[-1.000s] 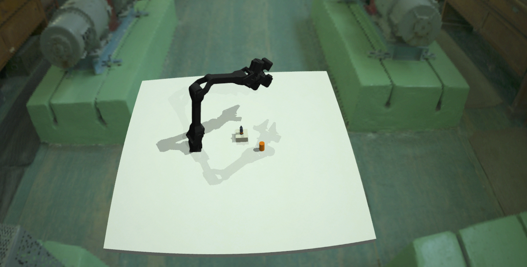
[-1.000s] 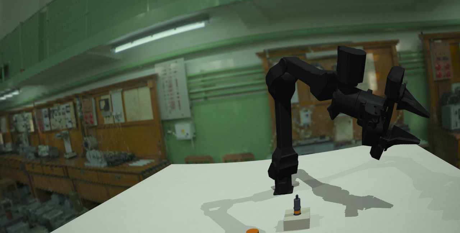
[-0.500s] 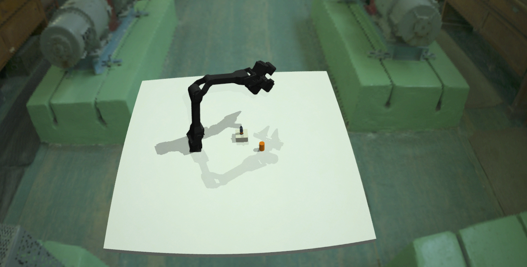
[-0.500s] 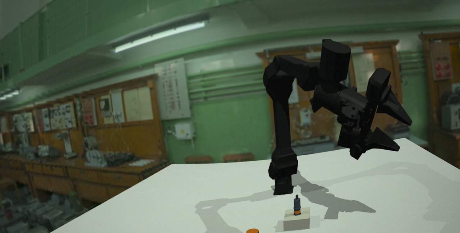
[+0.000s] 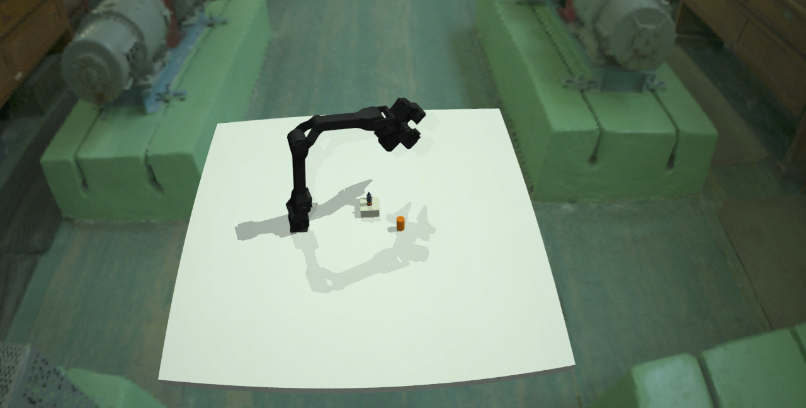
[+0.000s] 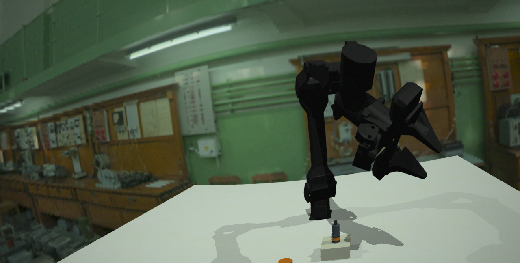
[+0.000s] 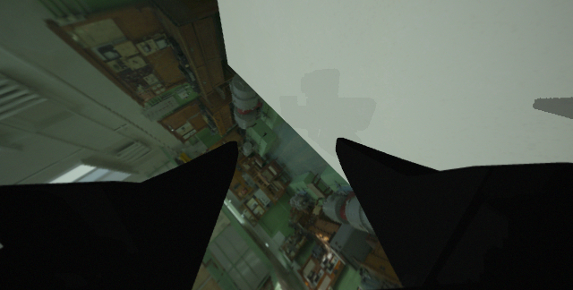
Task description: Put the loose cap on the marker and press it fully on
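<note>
My gripper tip is 50 mm past the orange cap, 270 mm to the left of it and 200 mm above it. The rest, counted from my gripper tip: holder block: 160 mm behind, 180 mm to the right, 210 mm below.
</note>
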